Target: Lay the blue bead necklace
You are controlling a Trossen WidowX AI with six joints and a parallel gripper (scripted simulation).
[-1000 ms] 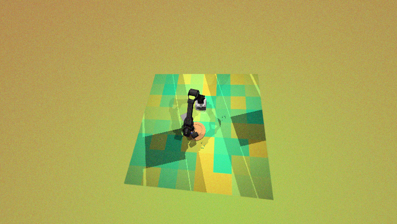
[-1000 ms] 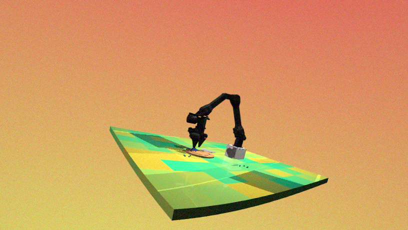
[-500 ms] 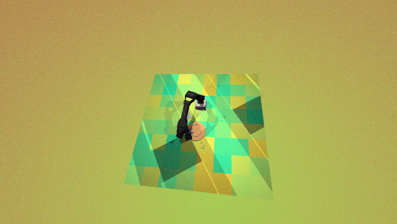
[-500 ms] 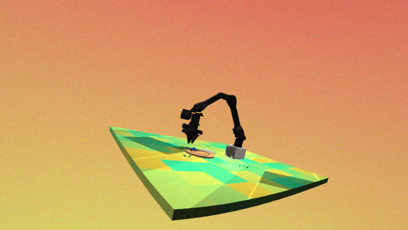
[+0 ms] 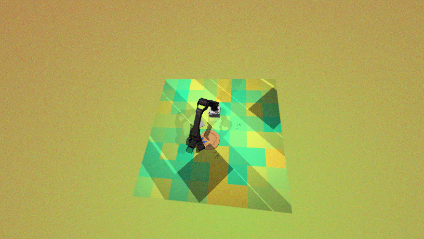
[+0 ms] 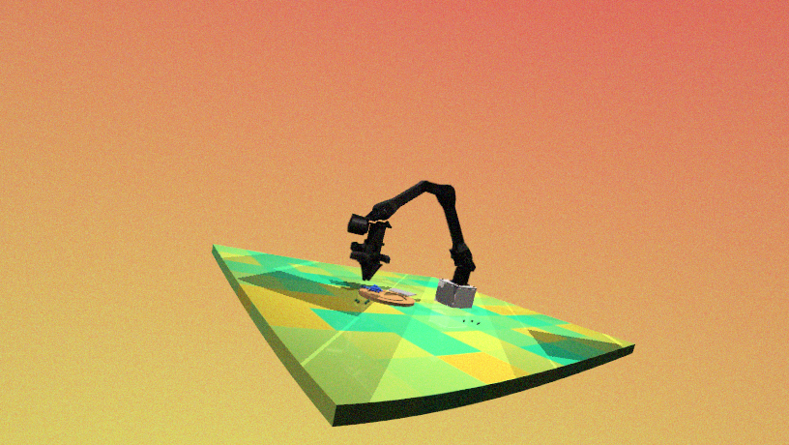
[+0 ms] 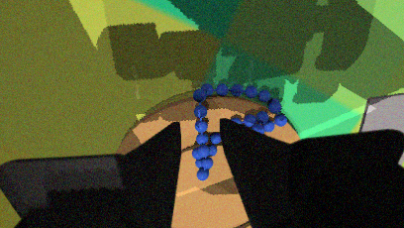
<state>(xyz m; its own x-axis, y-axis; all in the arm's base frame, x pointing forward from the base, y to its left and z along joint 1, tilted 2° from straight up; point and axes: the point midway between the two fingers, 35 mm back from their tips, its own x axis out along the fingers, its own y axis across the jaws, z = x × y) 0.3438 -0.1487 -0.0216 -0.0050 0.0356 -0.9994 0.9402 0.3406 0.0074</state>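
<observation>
Now: gripper tip 4 cm past the round bead board, 8 cm to the right of it and 3 cm above it. From my gripper tip the other things lie so: flat grey piece 21 cm behind, 2 cm to the right, 4 cm below.
</observation>
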